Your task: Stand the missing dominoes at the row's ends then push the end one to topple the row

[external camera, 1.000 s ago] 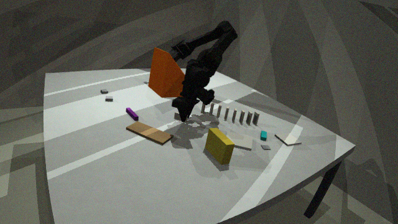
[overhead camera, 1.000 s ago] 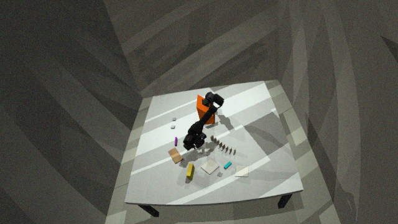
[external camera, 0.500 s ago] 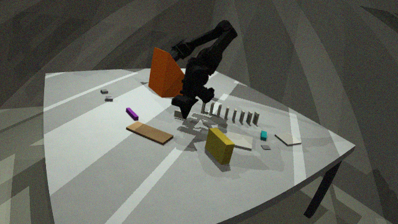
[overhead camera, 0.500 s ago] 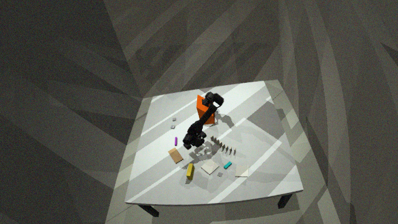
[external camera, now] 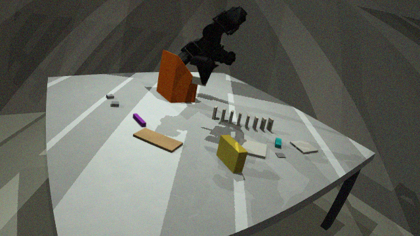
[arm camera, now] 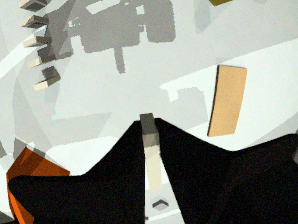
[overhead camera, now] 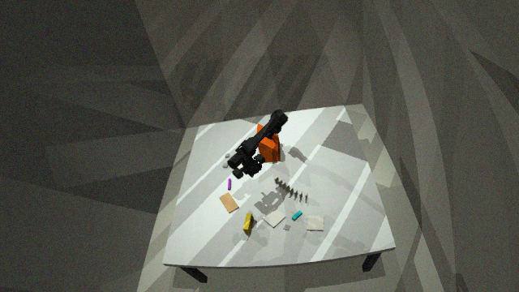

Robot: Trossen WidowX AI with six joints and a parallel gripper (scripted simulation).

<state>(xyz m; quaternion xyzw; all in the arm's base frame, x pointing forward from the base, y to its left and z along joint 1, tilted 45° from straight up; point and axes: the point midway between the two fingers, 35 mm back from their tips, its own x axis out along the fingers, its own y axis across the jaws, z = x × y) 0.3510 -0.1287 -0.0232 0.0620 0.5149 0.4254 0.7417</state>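
Right now the brown board is 5 cm ahead of my gripper tip, 18 cm to the right of it and 16 cm below it. From my gripper tip the other things lie so: purple bar: 10 cm behind, 18 cm to the right, 15 cm below; yellow block: 24 cm ahead, 5 cm to the right, 13 cm below; teal piece: 21 cm ahead, 22 cm to the left, 16 cm below.
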